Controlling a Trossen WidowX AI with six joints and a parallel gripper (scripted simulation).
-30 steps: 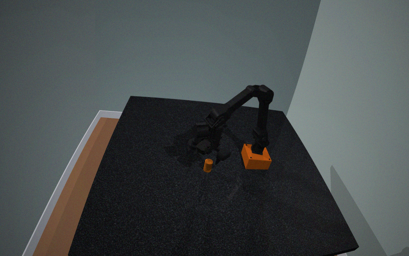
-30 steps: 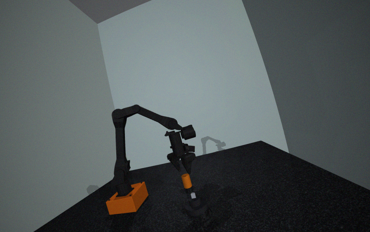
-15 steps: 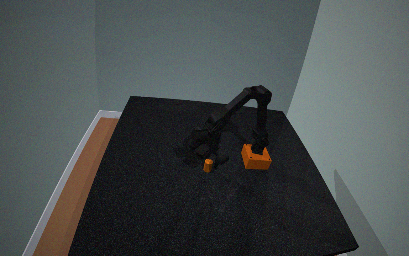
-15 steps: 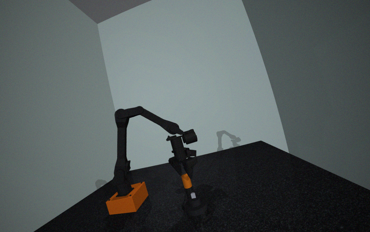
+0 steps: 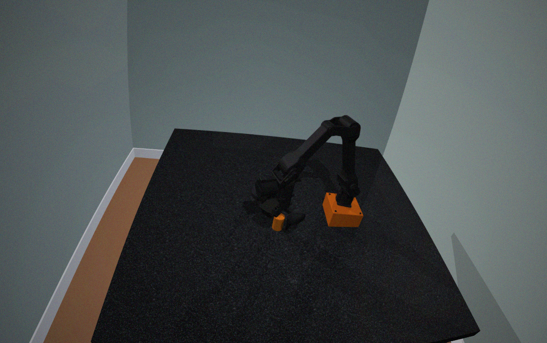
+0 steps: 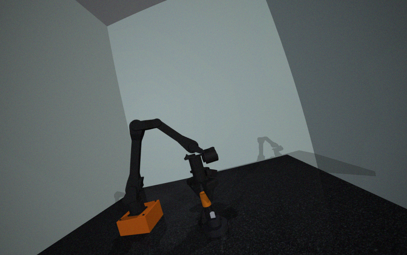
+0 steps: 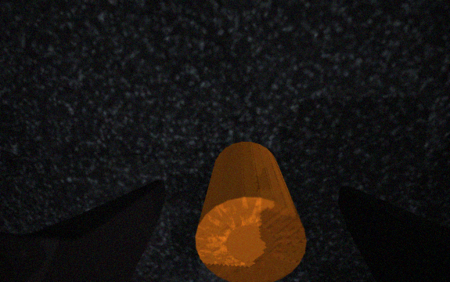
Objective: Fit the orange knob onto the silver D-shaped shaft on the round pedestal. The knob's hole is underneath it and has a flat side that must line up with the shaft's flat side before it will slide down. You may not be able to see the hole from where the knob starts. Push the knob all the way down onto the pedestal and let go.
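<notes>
The orange knob is 2 cm above my gripper tip. The rest, counted from my gripper tip: dark round pedestal (9 cm ahead, 18 cm to the right).
</notes>
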